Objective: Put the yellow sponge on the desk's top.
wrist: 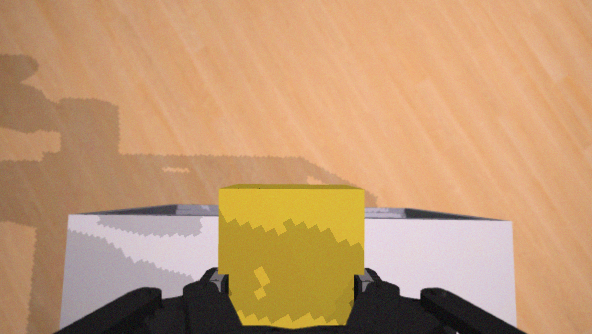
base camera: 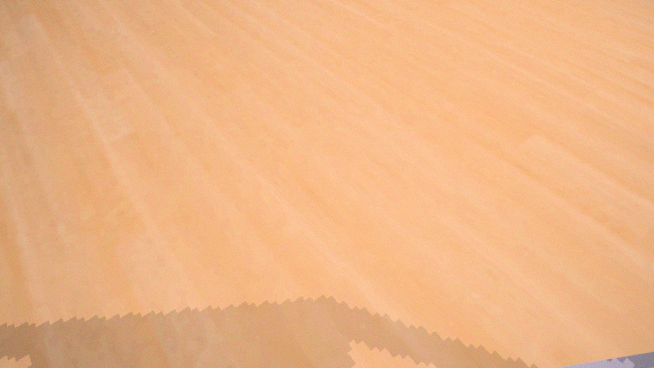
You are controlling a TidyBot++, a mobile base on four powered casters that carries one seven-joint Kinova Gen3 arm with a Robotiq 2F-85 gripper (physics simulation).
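Frame: origin at the arm's base, x ahead, y left, z up, level; millimetres.
Seen in the pictures: gripper, fingertip midpoint: (wrist: 290, 276).
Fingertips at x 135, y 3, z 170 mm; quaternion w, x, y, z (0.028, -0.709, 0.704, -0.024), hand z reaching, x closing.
A point is followed by its place in that frame.
The yellow sponge (wrist: 291, 250) @[y 3, x 154, z 200 mm] is held between the two black fingers of my gripper (wrist: 290, 276) @[y 3, x 135, z 170 mm] in the wrist view. My gripper is shut on it, and the sponge shows as a yellow block partly in shadow. Behind and below the sponge is the white top of the robot's own base (wrist: 440, 260) @[y -167, x 106, z -14 mm], seen on both sides of it. The sponge and the gripper do not show in the base camera view. The desk does not show in either view.
A wooden floor (base camera: 325, 150) @[y -42, x 468, z -396 mm] (wrist: 350, 90) @[y -141, x 433, z -397 mm] stretches ahead in both views. Shadows of the arm and base fall on it at the left in the wrist view and along the bottom in the base camera view. A grey edge of the base shows at the bottom right there.
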